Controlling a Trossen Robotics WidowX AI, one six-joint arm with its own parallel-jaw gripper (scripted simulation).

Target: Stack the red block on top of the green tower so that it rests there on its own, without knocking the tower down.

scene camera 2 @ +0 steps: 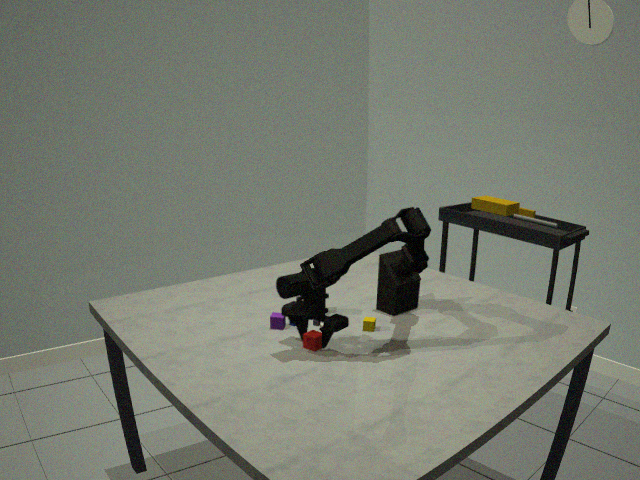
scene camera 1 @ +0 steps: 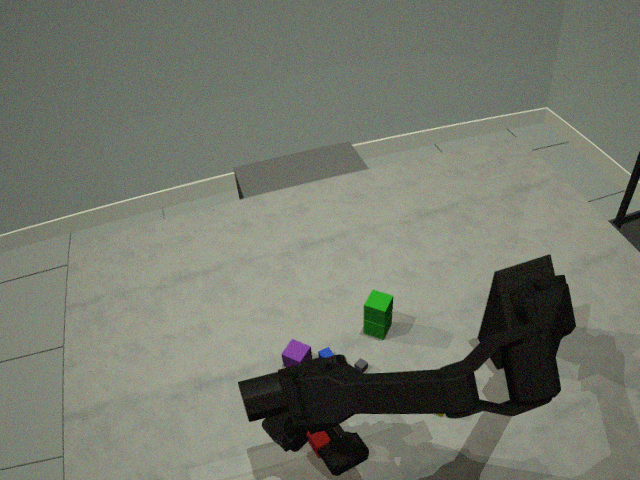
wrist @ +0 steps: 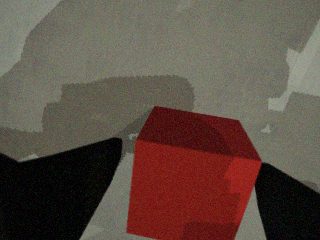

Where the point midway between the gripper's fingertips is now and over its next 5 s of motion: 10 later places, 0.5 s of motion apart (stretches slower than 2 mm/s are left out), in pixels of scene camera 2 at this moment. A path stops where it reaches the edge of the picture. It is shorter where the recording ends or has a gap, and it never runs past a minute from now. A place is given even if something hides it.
My gripper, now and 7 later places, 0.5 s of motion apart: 313,344; 314,330; 314,309; 310,298; 306,282; 315,275; 316,281; 317,285
